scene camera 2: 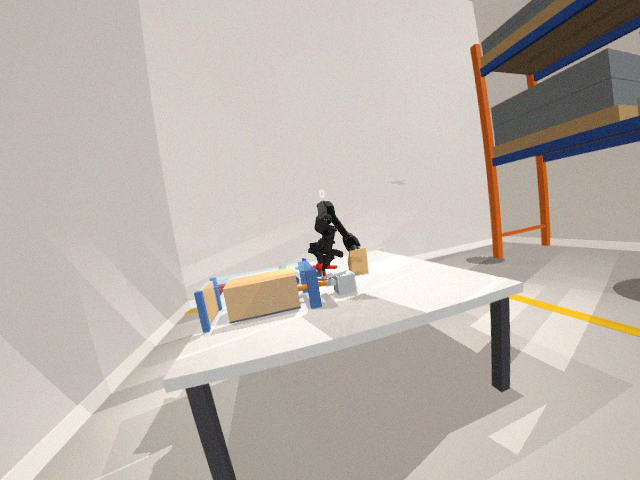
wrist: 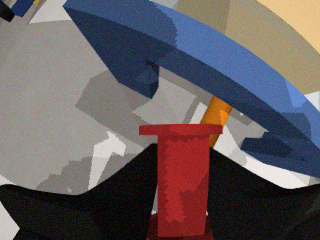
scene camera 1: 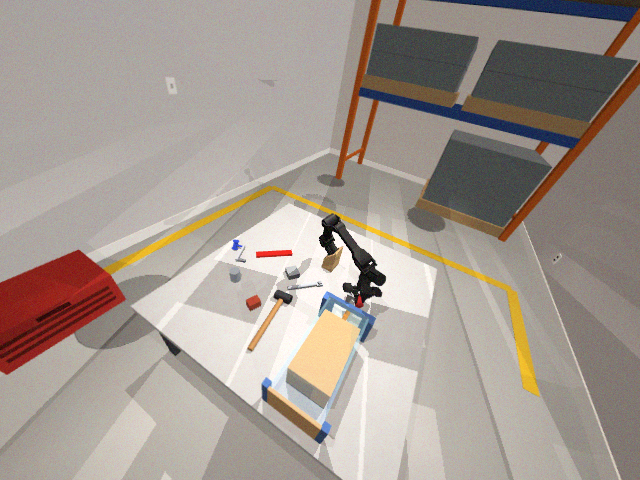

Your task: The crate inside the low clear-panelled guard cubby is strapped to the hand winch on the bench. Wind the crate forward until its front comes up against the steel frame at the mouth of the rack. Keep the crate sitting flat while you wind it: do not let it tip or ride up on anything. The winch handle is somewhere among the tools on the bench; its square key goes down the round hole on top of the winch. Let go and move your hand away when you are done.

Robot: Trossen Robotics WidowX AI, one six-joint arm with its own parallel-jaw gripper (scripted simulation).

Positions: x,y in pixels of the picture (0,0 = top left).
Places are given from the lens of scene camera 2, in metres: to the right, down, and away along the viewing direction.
clear-panelled cubby (scene camera 2: pixel 222 301): -0.39, 0.24, 0.88
